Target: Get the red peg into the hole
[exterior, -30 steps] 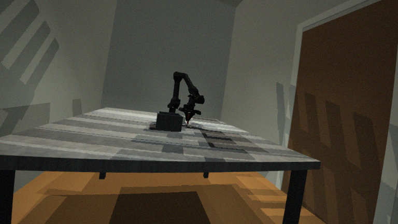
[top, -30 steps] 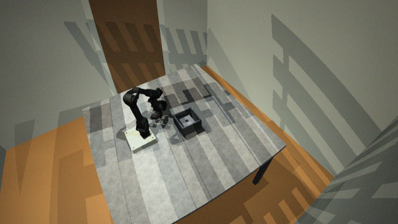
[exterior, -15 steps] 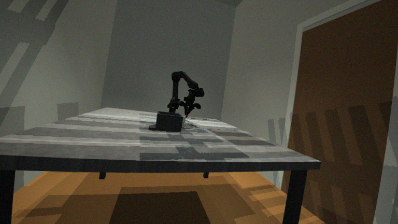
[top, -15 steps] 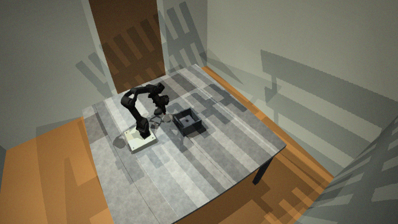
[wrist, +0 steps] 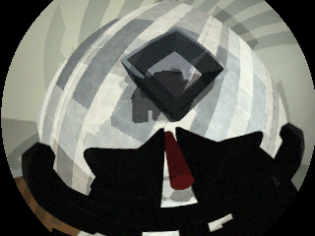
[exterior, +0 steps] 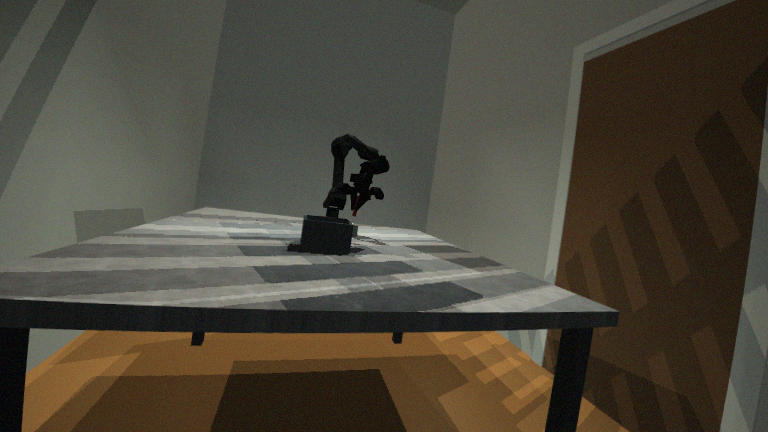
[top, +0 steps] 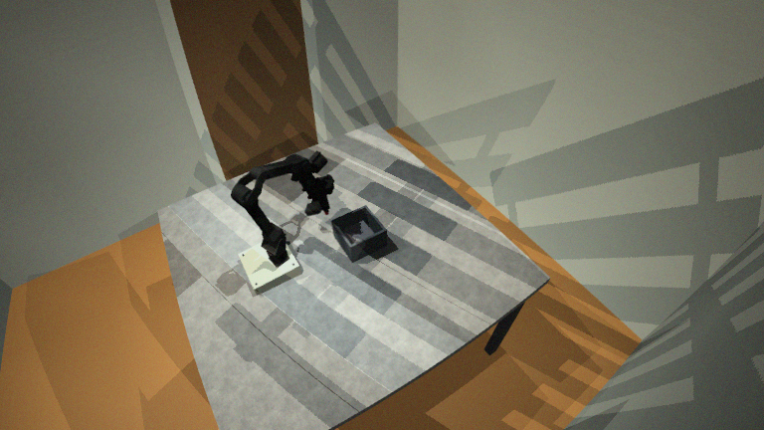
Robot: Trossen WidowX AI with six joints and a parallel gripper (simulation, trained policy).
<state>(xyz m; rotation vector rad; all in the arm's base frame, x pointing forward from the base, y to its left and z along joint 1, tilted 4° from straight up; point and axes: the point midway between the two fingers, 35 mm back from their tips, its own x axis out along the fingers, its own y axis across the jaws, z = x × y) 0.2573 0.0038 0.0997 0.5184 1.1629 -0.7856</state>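
The pale plate lies 50 mm ahead of my gripper tip, 120 mm to the right of it and 90 mm below it. Also, from my gripper tip: red peg (10 mm behind, 10 mm to the left, 20 mm above); then dark box (50 mm ahead, 120 mm to the right, 110 mm below).
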